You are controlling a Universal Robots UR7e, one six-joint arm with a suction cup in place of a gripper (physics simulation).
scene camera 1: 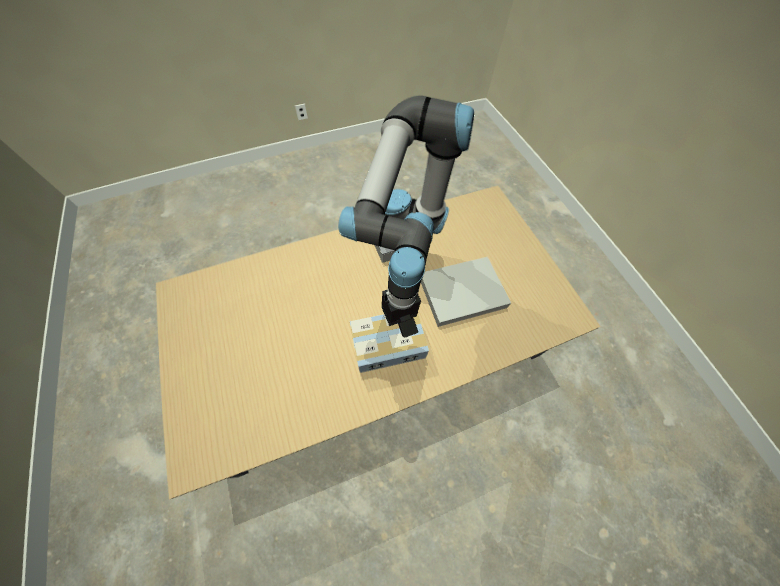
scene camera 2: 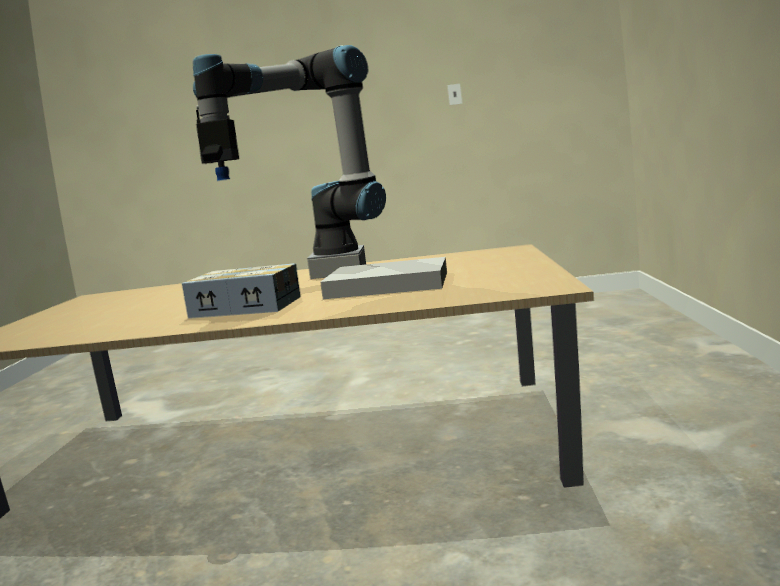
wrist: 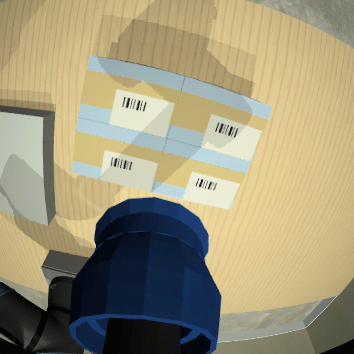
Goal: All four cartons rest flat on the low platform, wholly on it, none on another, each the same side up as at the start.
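Where they show: hand, its tool point: (scene camera 2: 223, 179) (wrist: 150, 247); arm's base, origin of its link: (scene camera 2: 336, 251).
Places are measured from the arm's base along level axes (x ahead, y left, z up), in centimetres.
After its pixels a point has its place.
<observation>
Four cartons stand flat on the table in a tight two-by-two block, with white barcode labels and blue tape on top: front left (scene camera 1: 368, 348) @(x 46.8, y -29.2, z 2.3 cm) (scene camera 2: 206, 299) @(x 52.7, y -28.4, z -2.6 cm) (wrist: 232, 136) @(x 46.3, y -29.8, z 2.3 cm), front right (scene camera 1: 403, 342) @(x 49.4, y -16.5, z 2.2 cm) (scene camera 2: 252, 296) @(x 54.8, y -15.3, z -2.8 cm) (wrist: 145, 112) @(x 48.2, y -17.4, z 2.3 cm), rear left (scene camera 1: 364, 326) @(x 38.2, y -27.6, z 2.3 cm) (wrist: 212, 190) @(x 37.4, y -28.5, z 2.4 cm) and rear right (wrist: 130, 167) @(x 40.0, y -15.8, z 2.3 cm). The arm hides part of the rear right one in scene camera 1. The low grey platform (scene camera 1: 472, 293) @(x 39.1, y 19.8, z -2.5 cm) (scene camera 2: 381, 286) @(x 47.5, y 17.2, z -5.2 cm) (wrist: 22, 135) @(x 42.2, y 6.1, z -2.5 cm) lies to the right of the block, apart from it, bare on top. My gripper (scene camera 2: 222, 175), a blue suction cup, is open and hangs high above the table, touching no carton.
The wooden table (scene camera 1: 252, 346) @(x 26.1, y -71.1, z -7.2 cm) (scene camera 2: 504, 277) @(x 43.0, y 50.0, z -7.3 cm) (wrist: 300, 220) @(x 25.2, y -56.6, z -7.3 cm) bears the cartons, the platform and the arm's grey base block (scene camera 2: 336, 265) @(x 8.6, y 0.7, z -3.7 cm) (wrist: 62, 262) @(x 8.6, y 3.0, z -3.5 cm). The base stands behind, between the block and platform. The arm's links reach over the table from the base.
</observation>
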